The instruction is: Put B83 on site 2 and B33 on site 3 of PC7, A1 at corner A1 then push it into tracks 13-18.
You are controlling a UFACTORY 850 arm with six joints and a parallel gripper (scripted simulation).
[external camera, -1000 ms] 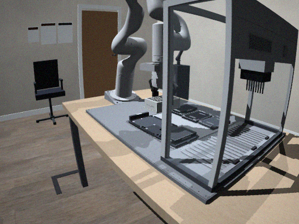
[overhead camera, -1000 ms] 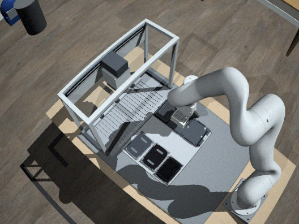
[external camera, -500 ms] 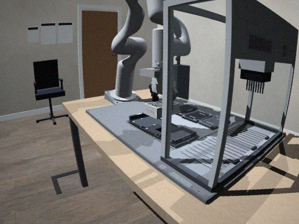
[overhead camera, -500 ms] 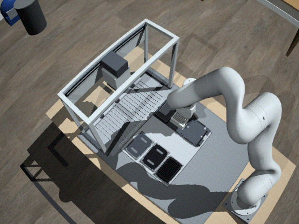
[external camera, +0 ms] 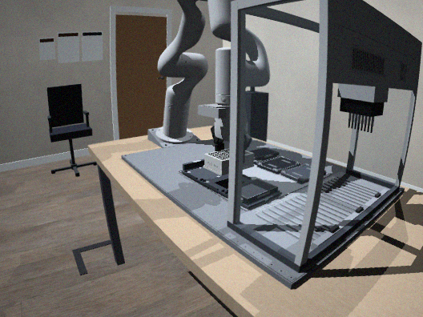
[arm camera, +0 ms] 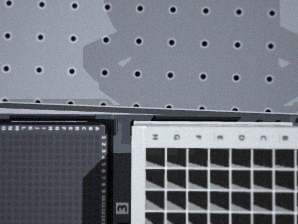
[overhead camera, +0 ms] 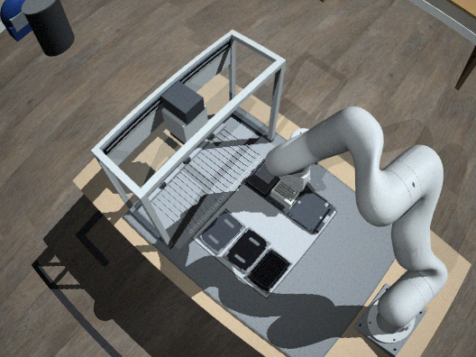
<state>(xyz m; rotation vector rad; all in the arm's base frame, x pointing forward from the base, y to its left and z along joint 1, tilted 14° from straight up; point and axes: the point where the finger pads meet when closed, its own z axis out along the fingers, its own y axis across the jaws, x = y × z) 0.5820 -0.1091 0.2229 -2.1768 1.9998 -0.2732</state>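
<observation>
Now: hand 70 mm above the plate carrier PC7 and 10 mm past it. From my hand the other things lie so: nest S2: 260 mm to the left, 80 mm below, 30 mm behind; then frame post: 200 mm ahead, 160 mm above, 130 mm to the right; then nest S3: 270 mm to the left, 80 mm below, 80 mm ahead.
</observation>
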